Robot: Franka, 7 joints.
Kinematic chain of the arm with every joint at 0, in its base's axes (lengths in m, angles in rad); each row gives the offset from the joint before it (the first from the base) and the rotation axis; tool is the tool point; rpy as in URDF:
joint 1: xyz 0 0 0.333 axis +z
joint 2: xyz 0 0 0 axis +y
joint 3: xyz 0 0 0.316 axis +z
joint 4: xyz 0.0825 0 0 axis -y
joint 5: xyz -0.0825 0 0.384 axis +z
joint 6: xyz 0 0 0 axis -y
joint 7: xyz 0.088 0 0 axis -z
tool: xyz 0 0 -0.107 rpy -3.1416 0 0
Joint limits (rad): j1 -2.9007..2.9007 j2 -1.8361..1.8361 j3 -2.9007..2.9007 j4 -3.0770..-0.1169 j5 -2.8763..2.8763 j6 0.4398..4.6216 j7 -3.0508..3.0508
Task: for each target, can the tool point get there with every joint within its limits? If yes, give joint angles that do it. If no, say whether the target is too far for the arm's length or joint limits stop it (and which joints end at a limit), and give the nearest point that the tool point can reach.
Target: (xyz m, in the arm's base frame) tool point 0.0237 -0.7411 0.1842
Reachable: yes | joints 1.0759 -1.4532 -1.9806 -0.8158 -0.5081 1.4742 2.3717
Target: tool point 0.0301 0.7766 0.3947
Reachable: yes | joints 1.9714 1.2937 -0.8514 -0.7125 -1.3388 1.3916 -0.3664
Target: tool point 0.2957 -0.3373 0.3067
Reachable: yes | joints -1.1625 -0.0636 0.4541 -2.5456 -1.6888 1.9808 1.7770
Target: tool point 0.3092 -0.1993 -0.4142
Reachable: no: joint limits stop it (at a limit: joint 2) | nearest point 0.3020 -0.1947 -0.3553 | short by 0.060 m
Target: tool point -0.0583 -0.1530 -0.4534
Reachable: no: joint limits stop it (at a limit: joint 2) | nearest point -0.0653 -0.1713 -0.3513 | short by 0.104 m
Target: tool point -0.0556 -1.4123 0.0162
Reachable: no: too far | nearest point -0.0329 -0.8365 0.1454 | short by 0.591 m
